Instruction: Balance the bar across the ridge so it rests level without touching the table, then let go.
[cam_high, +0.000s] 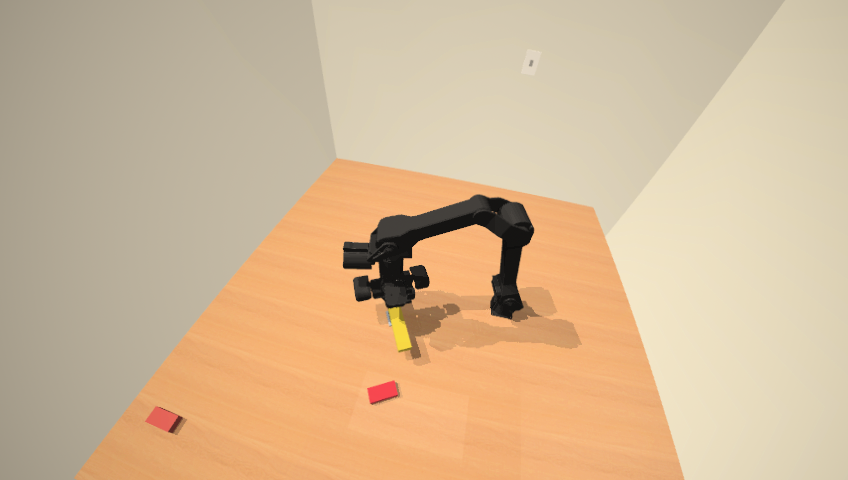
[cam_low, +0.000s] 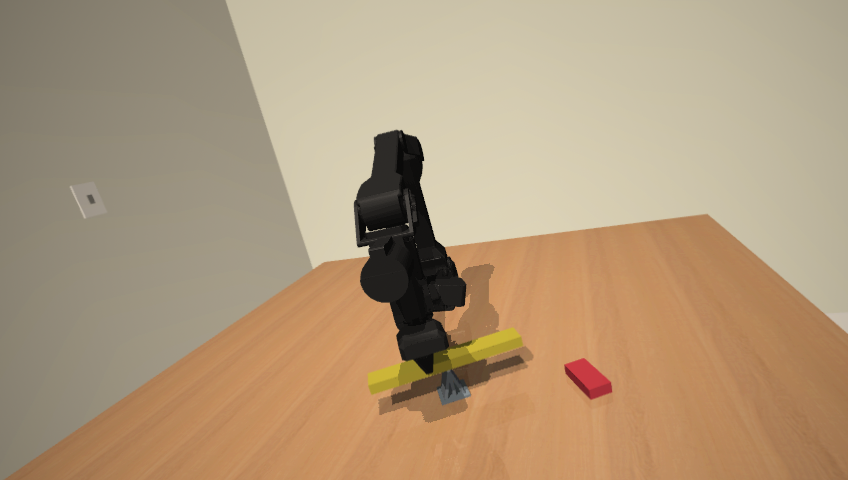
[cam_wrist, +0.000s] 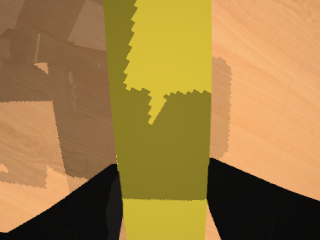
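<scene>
Now: gripper tip 1 cm past the yellow bar and 2 cm to the right of it. Round my gripper tip: red block (4 cm behind, 22 cm to the left, 5 cm below).
</scene>
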